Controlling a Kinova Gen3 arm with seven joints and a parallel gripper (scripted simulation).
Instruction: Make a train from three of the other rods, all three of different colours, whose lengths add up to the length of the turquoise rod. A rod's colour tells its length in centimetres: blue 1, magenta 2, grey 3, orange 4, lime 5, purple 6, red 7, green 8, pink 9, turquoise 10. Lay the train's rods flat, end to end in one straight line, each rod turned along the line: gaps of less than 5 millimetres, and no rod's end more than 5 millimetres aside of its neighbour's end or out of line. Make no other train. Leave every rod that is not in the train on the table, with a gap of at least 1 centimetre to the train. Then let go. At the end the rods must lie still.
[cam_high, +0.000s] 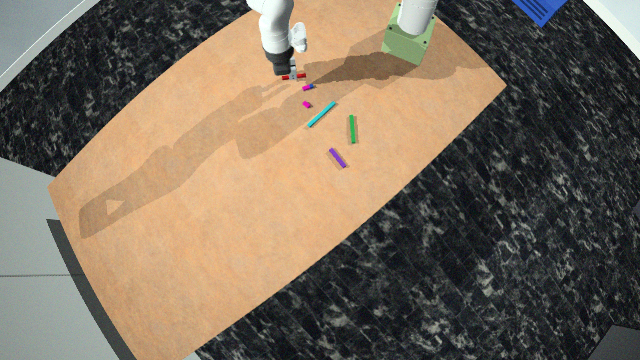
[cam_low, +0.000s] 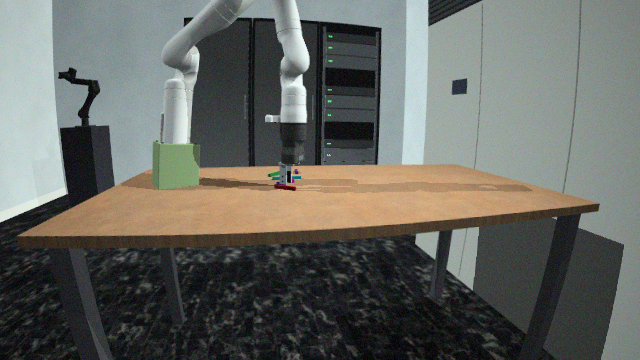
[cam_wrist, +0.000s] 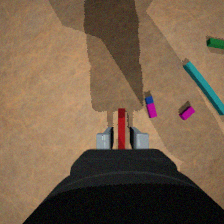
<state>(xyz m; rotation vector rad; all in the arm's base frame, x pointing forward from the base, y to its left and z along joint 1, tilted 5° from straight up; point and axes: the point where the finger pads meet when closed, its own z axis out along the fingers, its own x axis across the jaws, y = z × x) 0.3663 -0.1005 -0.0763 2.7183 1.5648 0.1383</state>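
Right now the red rod is 3 cm below my hand. From my hand the other things lie so: turquoise rod (1 cm ahead, 15 cm to the left, 3 cm below); blue rod (2 cm behind, 6 cm to the left, 3 cm below); green rod (3 cm behind, 23 cm to the left, 3 cm below).
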